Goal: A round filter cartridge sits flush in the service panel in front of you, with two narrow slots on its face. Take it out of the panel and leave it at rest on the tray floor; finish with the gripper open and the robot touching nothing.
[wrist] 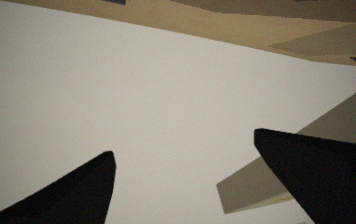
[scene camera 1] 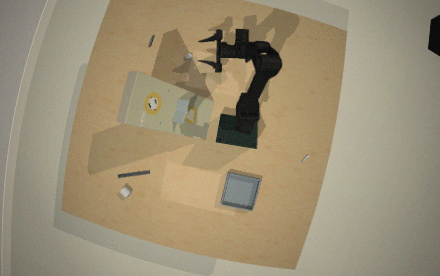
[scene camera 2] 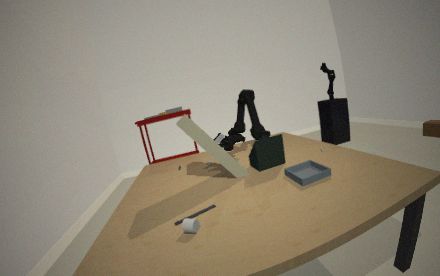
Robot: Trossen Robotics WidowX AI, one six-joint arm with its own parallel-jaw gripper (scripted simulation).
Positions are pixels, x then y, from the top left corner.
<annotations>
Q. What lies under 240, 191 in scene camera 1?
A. A grey tray.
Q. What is my gripper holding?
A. Nothing.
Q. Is my gripper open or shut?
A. Open.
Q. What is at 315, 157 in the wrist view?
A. My gripper.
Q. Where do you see a grey tray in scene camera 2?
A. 305, 173
</annotations>
